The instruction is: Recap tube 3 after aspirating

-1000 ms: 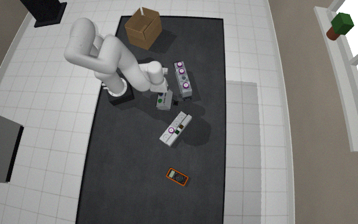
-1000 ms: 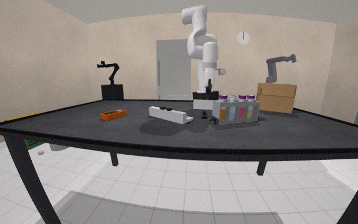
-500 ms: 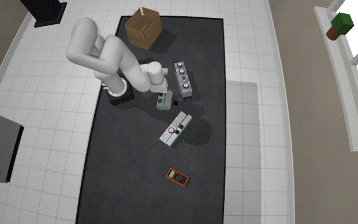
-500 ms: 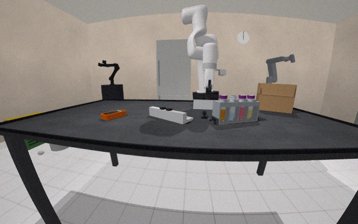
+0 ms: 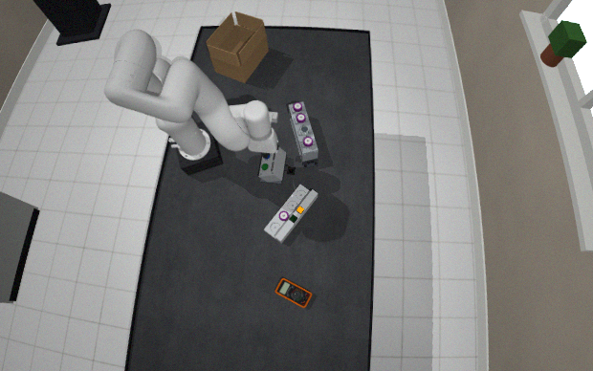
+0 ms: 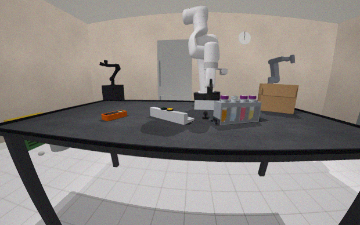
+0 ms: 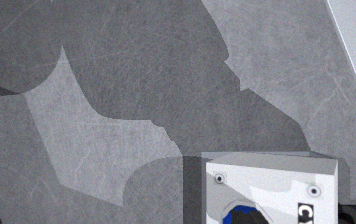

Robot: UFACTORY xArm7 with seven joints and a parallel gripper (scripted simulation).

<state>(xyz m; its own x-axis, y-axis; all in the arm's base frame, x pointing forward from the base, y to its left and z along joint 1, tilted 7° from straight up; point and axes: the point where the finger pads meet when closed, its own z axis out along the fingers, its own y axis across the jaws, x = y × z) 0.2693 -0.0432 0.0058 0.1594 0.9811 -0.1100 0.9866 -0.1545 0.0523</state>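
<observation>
My gripper is now 30 mm above the blue cycle key. The rest, counted from my hand: green ready key (10 mm behind, 40 mm to the right, 30 mm below); purple cap (60 mm ahead, 220 mm to the right, 80 mm below); key housing (20 mm ahead, 20 mm to the right, 40 mm below).
</observation>
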